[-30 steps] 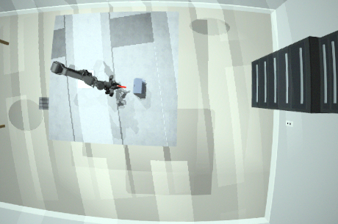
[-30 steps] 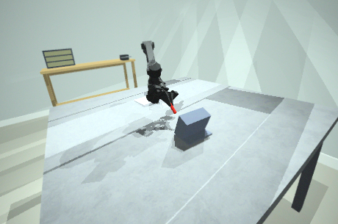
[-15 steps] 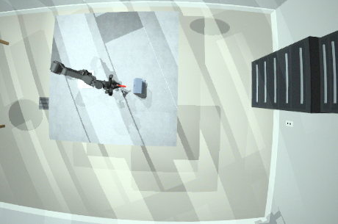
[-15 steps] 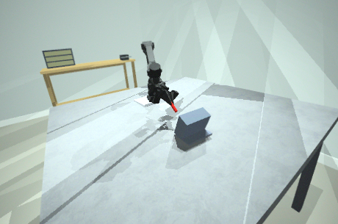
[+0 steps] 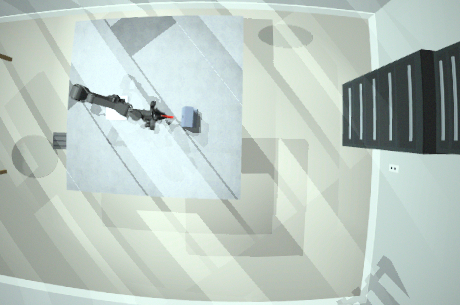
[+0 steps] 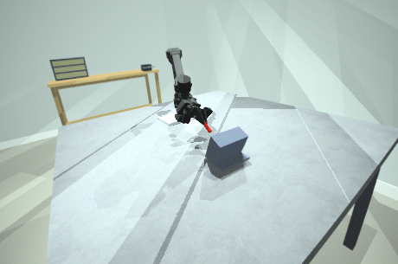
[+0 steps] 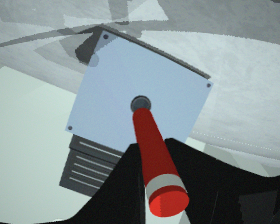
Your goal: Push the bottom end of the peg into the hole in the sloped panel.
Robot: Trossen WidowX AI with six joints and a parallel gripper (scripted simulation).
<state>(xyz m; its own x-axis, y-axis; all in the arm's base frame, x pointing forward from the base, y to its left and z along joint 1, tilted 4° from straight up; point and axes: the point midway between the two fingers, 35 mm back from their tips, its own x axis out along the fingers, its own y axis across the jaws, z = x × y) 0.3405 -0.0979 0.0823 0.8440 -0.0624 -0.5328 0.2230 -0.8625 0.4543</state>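
My gripper tip is 120 mm short of the blue-grey sloped panel and 50 mm above it. Also, from my gripper tip: round red peg (10 mm behind, 10 mm above).
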